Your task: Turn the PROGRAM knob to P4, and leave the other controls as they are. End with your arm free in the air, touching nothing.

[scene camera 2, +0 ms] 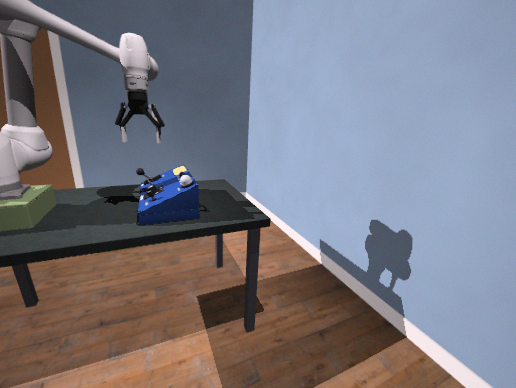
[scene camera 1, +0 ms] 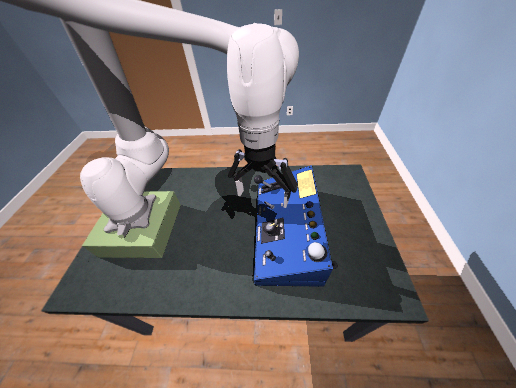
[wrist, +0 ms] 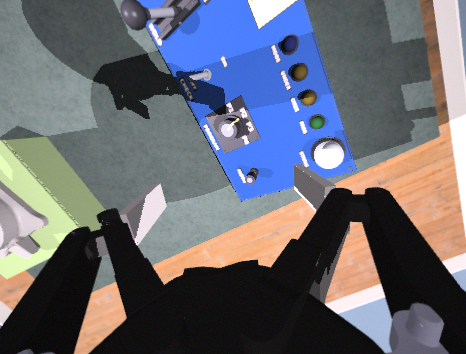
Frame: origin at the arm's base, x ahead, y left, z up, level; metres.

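Seen in the pictures: gripper, between the fingertips: [scene camera 2: 142, 142] [scene camera 1: 262, 198] [wrist: 228, 186]; arm's base, origin of its link: [scene camera 1: 132, 213].
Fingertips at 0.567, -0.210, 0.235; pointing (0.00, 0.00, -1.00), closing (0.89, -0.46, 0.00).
Observation:
Offsets run from my fingertips to a thing's middle, as dx, dy, dz. "spot": to the spot under its first point.
The PROGRAM knob {+0.030, +0.039, -0.235} [scene camera 1: 271, 228] [wrist: 229, 129] stands on a dark square plate on the sloping blue panel {+0.105, +0.088, -0.257} [scene camera 1: 295, 245] [scene camera 2: 170, 207] [wrist: 275, 145]. In the wrist view its yellow pointer line slants up and right, toward the P2 label; P1, P3 and P4 are printed around it. My gripper [scene camera 1: 262, 194] [scene camera 2: 142, 136] [wrist: 228, 186] is open and empty, pointing down. In the second scene view it hangs well above the panel, touching nothing. In the wrist view the knob lies beyond the fingertips, between their directions.
The panel also bears a ball-ended lever [scene camera 1: 258, 179] [scene camera 2: 140, 171] [wrist: 135, 13], a toggle switch {+0.038, +0.159, -0.231} [wrist: 202, 75], a small stick {+0.012, -0.080, -0.237} [scene camera 1: 269, 255] [wrist: 251, 175], several coloured buttons and a white dome {spot: +0.152, -0.127, -0.145} [scene camera 1: 316, 251] [scene camera 2: 185, 180] [wrist: 328, 154]. A green block [scene camera 1: 125, 250] carries the arm's base.

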